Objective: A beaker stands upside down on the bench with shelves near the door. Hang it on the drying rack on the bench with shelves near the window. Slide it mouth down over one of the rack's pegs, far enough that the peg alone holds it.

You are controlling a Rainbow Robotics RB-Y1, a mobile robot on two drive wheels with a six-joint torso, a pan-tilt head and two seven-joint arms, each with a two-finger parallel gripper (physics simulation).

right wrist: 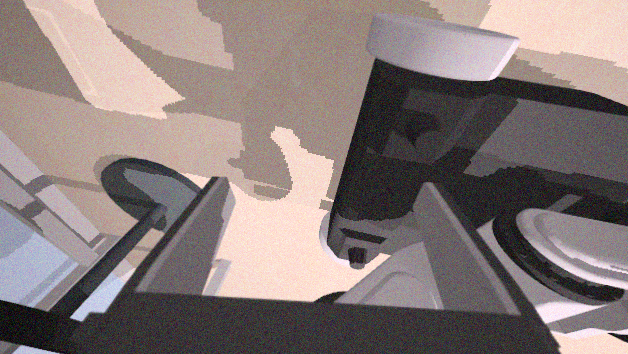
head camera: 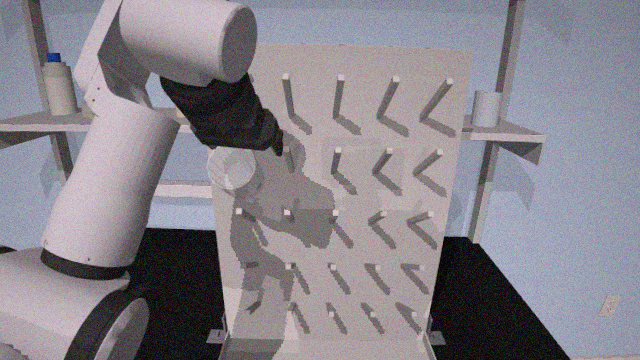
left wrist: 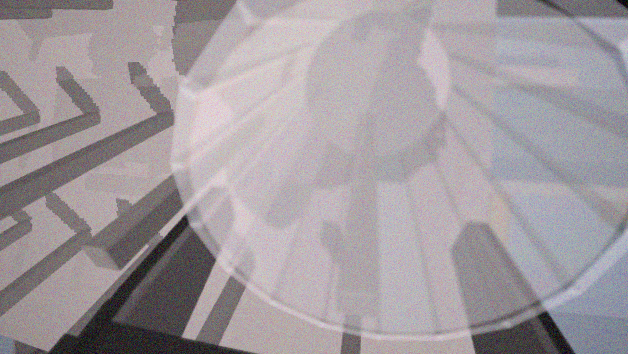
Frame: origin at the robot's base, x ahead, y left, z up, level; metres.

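Seen in the pictures: left gripper, fingertip midpoint: point(head camera: 247, 147) point(left wrist: 342, 219); right gripper, fingertip midpoint: point(right wrist: 322, 191).
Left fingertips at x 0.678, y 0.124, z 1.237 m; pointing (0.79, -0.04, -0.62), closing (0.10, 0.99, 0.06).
Offsets run from my left fingertips to a thing's top centre. "*": to the spot under its first point. Level surfaces: height alone.
The clear beaker @(dx -0.030, dy +0.010, dz +0.021 m) point(head camera: 231, 167) point(left wrist: 375, 220) is at the left edge of the drying rack point(head camera: 360, 60) point(left wrist: 115, 30), tilted, its wide rim towards the camera in the left wrist view. A dark bar like a peg shows through its wall in that view; whether it runs inside the beaker or behind it, I cannot tell. Another peg point(left wrist: 145, 220) lies beside the beaker. My left gripper point(head camera: 247, 150) point(left wrist: 342, 219) is open, its fingers spread to both sides of the beaker without gripping it. My right gripper point(right wrist: 322, 191) is open and empty, above the floor.
Shelves flank the rack, holding a bottle with a blue cap @(* dx +0.424, dy +0.642, dz +0.064 m) point(head camera: 60, 87) at the left and a pale cup @(* dx +0.334, dy -0.554, dz +0.032 m) point(head camera: 486, 108) at the right. Further pegs stick out of the rack right of and below the beaker. The black bench top @(dz -0.473 m) point(head camera: 492, 300) shows beside the rack.
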